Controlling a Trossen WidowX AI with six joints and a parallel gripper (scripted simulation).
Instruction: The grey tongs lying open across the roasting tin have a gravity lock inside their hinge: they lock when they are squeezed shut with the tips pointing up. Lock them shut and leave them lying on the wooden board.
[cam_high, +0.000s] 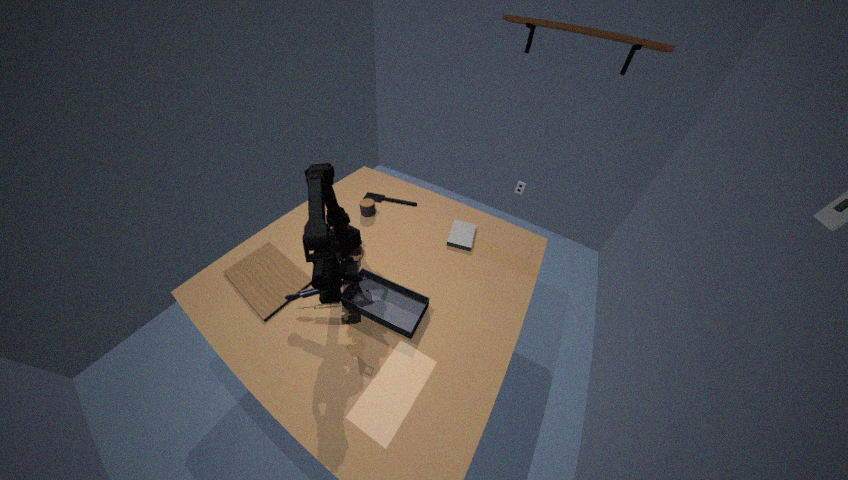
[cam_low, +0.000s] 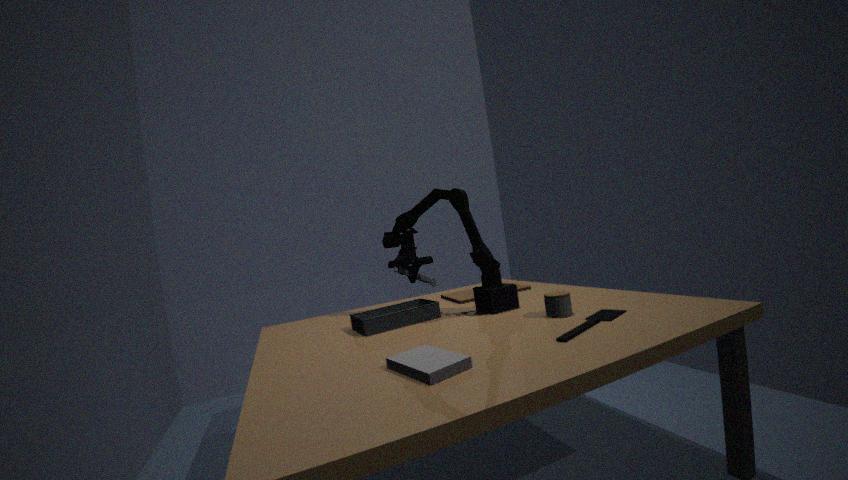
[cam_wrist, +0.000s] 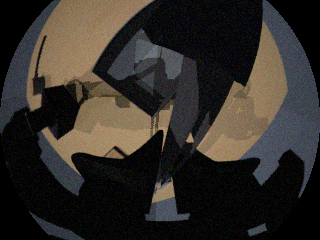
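Right now the wooden board is 36 cm behind my gripper tip, 15 cm to the right of it and 12 cm below it. From my gripper tip the other things lie so: black spatula 39 cm behind, 61 cm to the left, 12 cm below; then roasting tin 11 cm ahead, 12 cm to the left, 10 cm below; then flat grey block 11 cm ahead, 66 cm to the left, 11 cm below.
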